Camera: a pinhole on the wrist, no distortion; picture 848 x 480 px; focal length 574.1 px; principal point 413.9 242.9 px. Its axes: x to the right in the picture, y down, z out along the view. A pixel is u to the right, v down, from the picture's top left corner.
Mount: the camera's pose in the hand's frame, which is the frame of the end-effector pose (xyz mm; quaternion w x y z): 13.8 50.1 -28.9 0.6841 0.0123 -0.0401 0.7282
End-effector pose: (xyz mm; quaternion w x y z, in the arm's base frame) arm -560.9 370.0 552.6 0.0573 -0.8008 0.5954 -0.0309
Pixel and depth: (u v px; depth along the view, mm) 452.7 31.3 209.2
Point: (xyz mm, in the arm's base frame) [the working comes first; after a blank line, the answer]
In the camera's frame: 14.1 -77.1 209.2

-566.0 286.4 362.0
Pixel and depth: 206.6 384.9 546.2
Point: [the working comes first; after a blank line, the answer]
In the camera's frame: -197.2 135.1 546.2

-354.0 575.9 88.9
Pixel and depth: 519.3 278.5 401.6
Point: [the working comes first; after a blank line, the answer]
In the camera's frame: 73.7 24.9 401.6

-612.7 393.8 168.9
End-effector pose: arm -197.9 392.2 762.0 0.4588 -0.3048 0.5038 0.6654
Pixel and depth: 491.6 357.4 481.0
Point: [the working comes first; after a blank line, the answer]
In the camera's frame: 65.1 95.9 481.0

-198.4 784.2 1018.9
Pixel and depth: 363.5 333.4 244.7
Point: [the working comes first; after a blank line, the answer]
In the camera's frame: -21.5 38.6 244.7

-180.5 583.0 858.1
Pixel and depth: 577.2 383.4 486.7
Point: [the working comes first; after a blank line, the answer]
In the camera's frame: 138.4 119.1 486.7

-252.1 780.2 1074.1
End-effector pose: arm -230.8 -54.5 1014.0 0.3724 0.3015 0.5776 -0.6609
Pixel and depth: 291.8 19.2 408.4
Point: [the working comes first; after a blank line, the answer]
In the camera's frame: -86.9 -159.1 408.4

-355.2 -448.6 967.0
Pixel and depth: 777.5 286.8 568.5
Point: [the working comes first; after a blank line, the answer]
In the camera's frame: 360.1 43.5 568.5

131.9 -619.3 964.1
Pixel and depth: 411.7 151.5 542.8
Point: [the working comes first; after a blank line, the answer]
In the camera's frame: -2.1 -86.4 542.8

-247.3 -576.0 1018.7
